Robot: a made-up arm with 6 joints. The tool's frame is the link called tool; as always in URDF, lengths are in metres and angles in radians.
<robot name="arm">
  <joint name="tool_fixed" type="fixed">
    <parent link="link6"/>
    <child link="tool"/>
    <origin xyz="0 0 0" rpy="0 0 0"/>
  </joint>
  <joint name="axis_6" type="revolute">
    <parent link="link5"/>
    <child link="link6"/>
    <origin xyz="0 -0.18 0" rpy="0 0 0"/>
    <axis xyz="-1 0 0"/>
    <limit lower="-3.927" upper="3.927"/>
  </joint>
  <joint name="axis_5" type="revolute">
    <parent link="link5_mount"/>
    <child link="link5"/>
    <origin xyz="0.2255 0 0" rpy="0 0 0"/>
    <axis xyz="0 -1 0"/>
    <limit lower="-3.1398" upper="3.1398"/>
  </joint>
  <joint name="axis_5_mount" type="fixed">
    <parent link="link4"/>
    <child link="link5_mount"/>
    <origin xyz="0.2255 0 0" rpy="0 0 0"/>
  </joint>
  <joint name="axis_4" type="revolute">
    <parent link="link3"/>
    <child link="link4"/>
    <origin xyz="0 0 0" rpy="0 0 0"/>
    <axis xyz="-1 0 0"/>
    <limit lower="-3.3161" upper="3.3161"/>
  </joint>
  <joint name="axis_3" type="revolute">
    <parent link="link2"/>
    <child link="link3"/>
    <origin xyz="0 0 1.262" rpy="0 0 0"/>
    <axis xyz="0 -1 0"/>
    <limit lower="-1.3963" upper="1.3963"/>
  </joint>
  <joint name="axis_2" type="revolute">
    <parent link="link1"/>
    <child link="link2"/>
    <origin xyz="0 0 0" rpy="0 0 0"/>
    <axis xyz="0 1 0"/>
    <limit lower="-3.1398" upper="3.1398"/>
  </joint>
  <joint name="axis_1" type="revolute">
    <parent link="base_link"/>
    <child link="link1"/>
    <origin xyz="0 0 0.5" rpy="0 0 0"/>
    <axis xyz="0 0 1"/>
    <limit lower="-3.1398" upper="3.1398"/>
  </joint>
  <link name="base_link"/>
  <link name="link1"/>
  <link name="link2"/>
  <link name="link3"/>
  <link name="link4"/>
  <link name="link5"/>
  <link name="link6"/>
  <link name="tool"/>
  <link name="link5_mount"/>
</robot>
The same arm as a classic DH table. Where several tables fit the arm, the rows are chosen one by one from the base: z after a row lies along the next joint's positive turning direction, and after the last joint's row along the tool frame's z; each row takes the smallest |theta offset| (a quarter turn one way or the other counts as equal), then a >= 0, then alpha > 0; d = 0 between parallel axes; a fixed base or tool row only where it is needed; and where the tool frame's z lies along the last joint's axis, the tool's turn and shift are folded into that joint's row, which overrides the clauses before.
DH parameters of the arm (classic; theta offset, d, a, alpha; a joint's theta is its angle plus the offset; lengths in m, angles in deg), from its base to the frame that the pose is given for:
axis_1: 0 0.5 0 -90
axis_2: -90 0 1.262 180
axis_3: 0 0 0 -90
axis_4: 0 -0.451 0 90
axis_5: 0 0.18 0 -90
axis_6: 90 0 0 90
tool (fixed): -90 0 0 0
Joint limits (deg, base to tool): -179.9..179.9 -179.9..179.9 -80..80 -190..190 -179.9..179.9 -225..225

